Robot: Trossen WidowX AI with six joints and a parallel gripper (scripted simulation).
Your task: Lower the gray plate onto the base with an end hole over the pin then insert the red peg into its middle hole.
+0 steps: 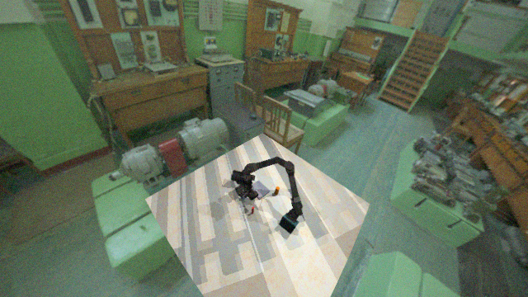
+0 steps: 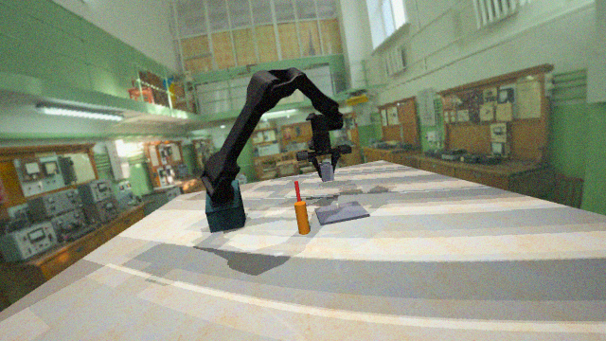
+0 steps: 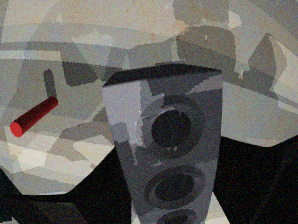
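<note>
Now: gripper tip 130 mm to the left of the dark base and 80 mm above it. From my gripper tip the other things lie so: red peg (110 mm behind, 50 mm below, 40 mm to the left); then orange cylinder (220 mm to the right, 120 mm behind, 50 mm below); then gray plate (30 mm above).
</note>
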